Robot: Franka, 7 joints.
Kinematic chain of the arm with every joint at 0, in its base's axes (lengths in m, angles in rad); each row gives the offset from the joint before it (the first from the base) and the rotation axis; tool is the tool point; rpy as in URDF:
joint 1: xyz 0 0 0.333 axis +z
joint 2: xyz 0 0 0 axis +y
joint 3: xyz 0 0 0.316 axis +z
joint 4: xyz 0.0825 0 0 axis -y
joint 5: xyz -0.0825 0 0.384 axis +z
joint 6: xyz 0 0 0 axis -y
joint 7: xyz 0.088 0 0 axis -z
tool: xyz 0 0 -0.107 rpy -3.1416 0 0
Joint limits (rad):
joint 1: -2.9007..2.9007
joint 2: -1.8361..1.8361
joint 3: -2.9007..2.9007
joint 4: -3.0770..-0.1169
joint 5: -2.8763..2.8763
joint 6: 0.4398..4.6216
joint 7: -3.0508..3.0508
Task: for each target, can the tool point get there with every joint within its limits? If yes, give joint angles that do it. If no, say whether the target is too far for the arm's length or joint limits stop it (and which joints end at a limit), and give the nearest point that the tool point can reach.
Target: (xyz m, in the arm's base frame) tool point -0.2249 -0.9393 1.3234
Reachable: no: too far | nearest point -0.1395 -0.5825 0.9472 | short by 0.525 m
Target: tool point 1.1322 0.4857 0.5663
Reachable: no: too far | nearest point 0.7746 0.3323 0.4926 | short by 0.396 m
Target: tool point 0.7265 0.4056 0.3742
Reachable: yes | joints 0.6419 1.2197 -0.6643 -0.6832 -0.6923 3.2676 0.8770
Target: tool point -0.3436 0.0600 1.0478
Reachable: yes | joints 1.9684 0.3564 2.2201 -0.6427 -1.6756 1.4041 0.1907
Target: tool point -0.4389 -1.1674 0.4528
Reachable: no: too far | nearest point -0.3005 -0.7993 0.4150 | short by 0.395 m
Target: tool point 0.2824 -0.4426 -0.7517
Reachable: no: too far | nearest point 0.2248 -0.3524 -0.3434 | short by 0.422 m
